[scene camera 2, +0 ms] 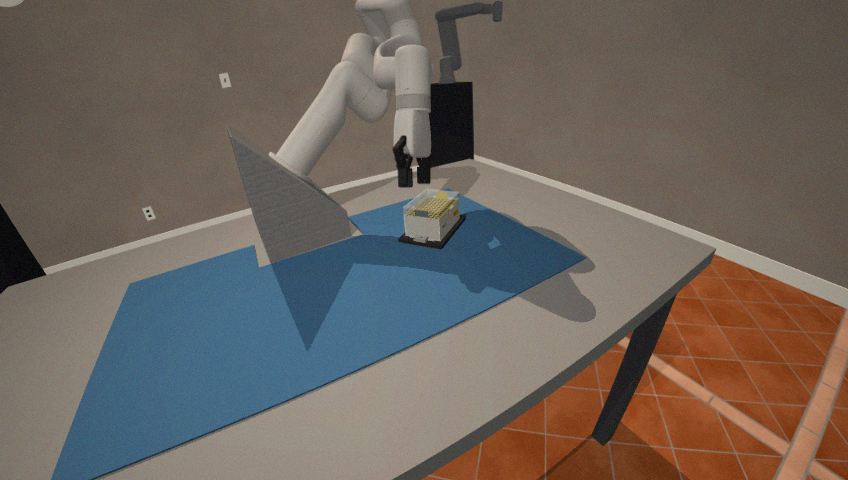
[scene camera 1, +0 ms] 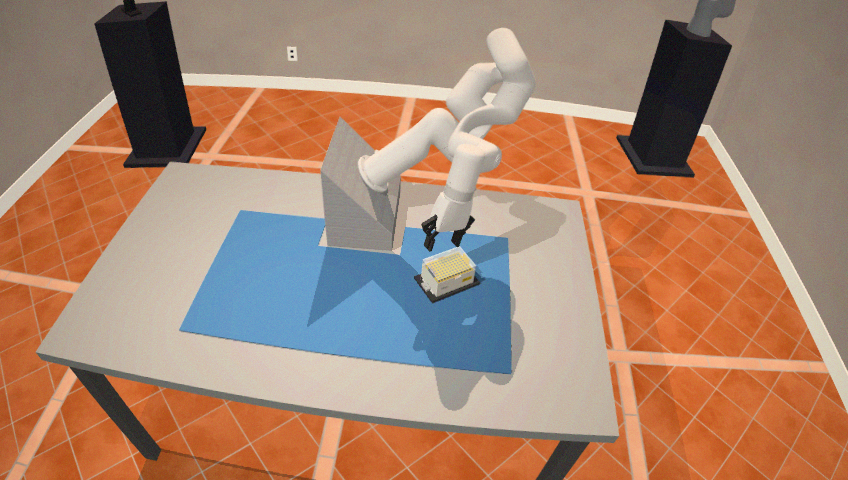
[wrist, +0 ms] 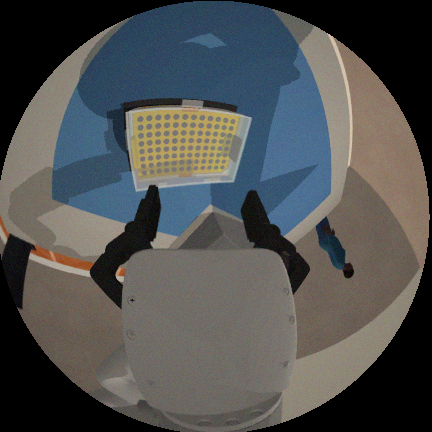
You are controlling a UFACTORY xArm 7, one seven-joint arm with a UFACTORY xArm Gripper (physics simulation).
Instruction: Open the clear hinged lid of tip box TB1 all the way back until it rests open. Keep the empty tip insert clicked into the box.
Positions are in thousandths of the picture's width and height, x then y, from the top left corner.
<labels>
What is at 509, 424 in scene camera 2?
A clear lid.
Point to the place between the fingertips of my gripper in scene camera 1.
521, 514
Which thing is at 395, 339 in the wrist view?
A clear lid.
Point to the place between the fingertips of my gripper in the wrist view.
469, 457
</labels>
